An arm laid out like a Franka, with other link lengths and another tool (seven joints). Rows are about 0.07 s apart.
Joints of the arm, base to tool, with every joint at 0 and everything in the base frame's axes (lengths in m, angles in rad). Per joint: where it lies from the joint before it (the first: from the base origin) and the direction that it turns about. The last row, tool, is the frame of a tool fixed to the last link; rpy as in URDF.
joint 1: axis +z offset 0 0 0.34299
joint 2: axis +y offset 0 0 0
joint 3: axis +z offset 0 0 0.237
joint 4: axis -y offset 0.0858 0 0
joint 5: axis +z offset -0.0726 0 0.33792
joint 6: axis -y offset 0 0 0
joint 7: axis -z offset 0.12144 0 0
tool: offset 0.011 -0.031 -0.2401 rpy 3.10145 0 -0.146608
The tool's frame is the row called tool.
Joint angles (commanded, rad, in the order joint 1, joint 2, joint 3, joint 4, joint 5, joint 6, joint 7), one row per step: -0.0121 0.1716 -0.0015 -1.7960 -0.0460 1.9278 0.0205; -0.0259 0.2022 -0.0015 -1.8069 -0.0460 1.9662 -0.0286; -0.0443 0.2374 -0.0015 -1.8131 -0.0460 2.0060 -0.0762; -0.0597 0.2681 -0.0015 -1.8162 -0.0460 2.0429 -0.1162; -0.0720 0.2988 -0.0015 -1.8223 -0.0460 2.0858 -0.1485; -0.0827 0.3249 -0.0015 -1.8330 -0.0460 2.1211 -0.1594
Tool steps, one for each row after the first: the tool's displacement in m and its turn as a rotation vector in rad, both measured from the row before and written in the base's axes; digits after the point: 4 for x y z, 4 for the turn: 0.0038 -0.0073 -0.0185 0.0028 0.0052 0.0368; 0.0040 -0.0101 -0.0190 0.0029 0.0036 0.0308; 0.0041 -0.0085 -0.0153 0.0024 -0.0015 0.0260; 0.0038 -0.0067 -0.0160 0.0019 -0.0049 0.0217; -0.0001 -0.0059 -0.0162 0.0014 0.0019 0.0016
